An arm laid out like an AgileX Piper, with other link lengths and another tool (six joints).
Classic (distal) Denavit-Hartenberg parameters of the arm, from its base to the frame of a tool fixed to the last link. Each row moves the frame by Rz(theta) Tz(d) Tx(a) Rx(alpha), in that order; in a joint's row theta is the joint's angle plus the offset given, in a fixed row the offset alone. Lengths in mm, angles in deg.
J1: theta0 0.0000, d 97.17, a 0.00, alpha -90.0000
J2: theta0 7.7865, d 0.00, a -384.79, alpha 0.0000
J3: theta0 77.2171, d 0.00, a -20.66, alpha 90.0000
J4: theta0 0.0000, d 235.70, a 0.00, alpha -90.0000
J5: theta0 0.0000, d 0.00, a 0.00, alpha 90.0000
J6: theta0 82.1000, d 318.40, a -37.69, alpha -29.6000
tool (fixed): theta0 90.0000, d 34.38, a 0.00, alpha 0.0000
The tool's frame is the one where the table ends.
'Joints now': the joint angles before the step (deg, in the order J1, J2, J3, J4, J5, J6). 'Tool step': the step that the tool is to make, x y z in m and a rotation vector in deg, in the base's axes. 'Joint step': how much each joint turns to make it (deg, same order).
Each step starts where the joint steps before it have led.
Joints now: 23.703 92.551 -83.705 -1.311 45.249 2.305
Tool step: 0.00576 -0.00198 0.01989 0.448 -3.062 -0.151
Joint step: 0.000 -1.189 0.001 -1.072 -1.789 0.365
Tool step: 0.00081 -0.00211 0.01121 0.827 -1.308 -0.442
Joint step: -0.235 -0.869 -0.002 0.002 -0.650 0.329
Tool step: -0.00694 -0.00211 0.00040 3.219 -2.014 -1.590
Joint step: -0.017 -2.770 6.348 0.179 -6.646 2.677
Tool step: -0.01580 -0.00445 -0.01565 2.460 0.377 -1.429
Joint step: 0.000 -2.502 6.893 0.679 -4.985 2.277
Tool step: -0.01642 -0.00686 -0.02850 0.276 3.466 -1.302
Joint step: 0.000 -0.518 3.712 0.271 -0.101 1.853
